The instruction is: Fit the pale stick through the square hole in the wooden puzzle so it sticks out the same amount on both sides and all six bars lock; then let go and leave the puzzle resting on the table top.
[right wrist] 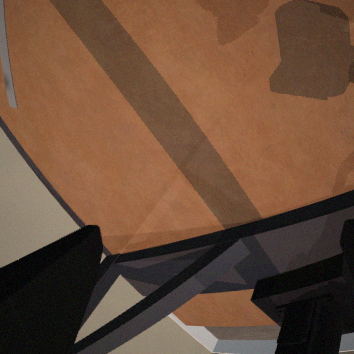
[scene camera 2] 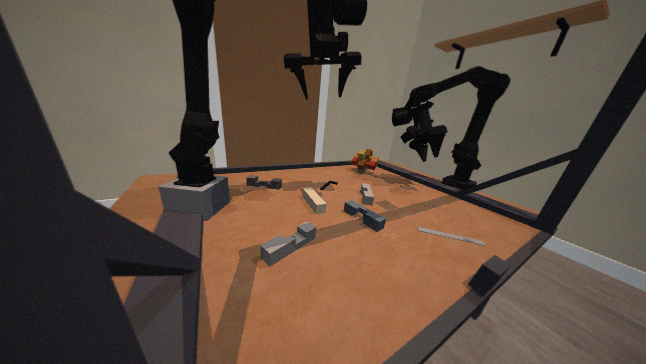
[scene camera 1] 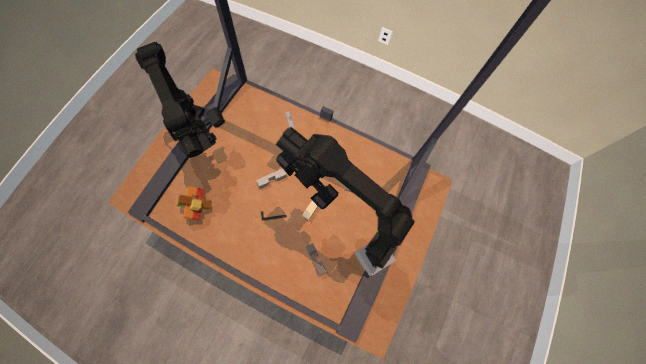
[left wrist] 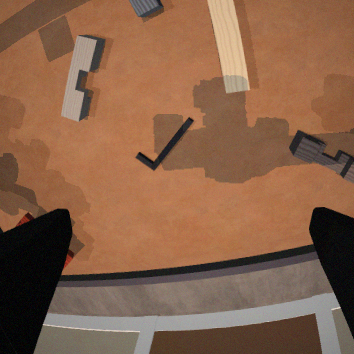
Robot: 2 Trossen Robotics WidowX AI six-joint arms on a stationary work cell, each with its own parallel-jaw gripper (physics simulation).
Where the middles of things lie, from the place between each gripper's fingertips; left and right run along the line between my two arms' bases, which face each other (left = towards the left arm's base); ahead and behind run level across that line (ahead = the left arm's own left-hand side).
Right now my right hand is 390 mm past the dark cube (scene camera 2: pixel 490 272), 260 mm to the right of it and 100 mm above it. The rest, counted from my right hand: pale stick (left wrist: pixel 226 30) (40 mm behind, 470 mm to the left, 120 mm below).
The pale stick is 28 cm below my left hand, 5 cm behind it and 2 cm to the left of it. From my left hand the other things lie so: dark cube (40 cm behind, 27 cm below, 18 cm to the right).
